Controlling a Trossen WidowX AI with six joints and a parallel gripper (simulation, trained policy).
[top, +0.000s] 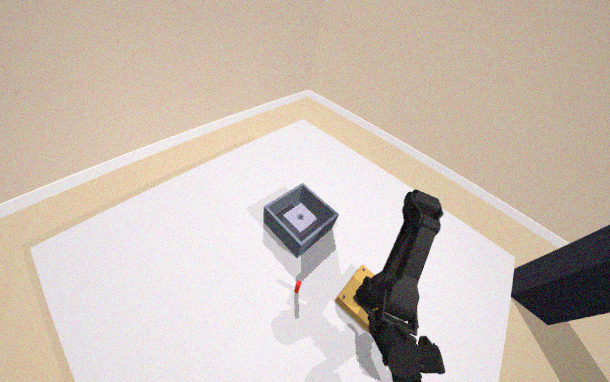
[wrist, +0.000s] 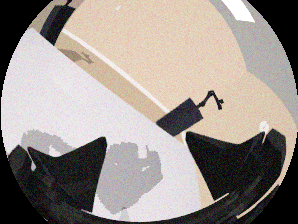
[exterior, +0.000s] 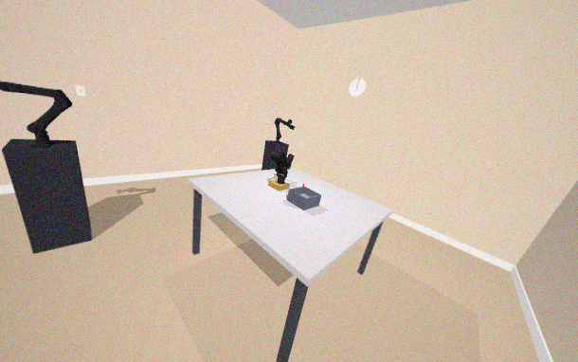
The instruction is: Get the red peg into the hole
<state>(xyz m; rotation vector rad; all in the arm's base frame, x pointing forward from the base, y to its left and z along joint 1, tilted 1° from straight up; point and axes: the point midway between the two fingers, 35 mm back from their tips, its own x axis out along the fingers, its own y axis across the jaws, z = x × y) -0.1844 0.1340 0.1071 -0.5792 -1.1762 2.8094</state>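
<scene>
Right now my gripper tip is 39 cm short of the red peg, 10 cm above it and 1 cm to the left of it. Round my gripper tip: grey box: 56 cm ahead, 18 cm to the right, 11 cm below; then plate: 56 cm ahead, 18 cm to the right, 9 cm below.
</scene>
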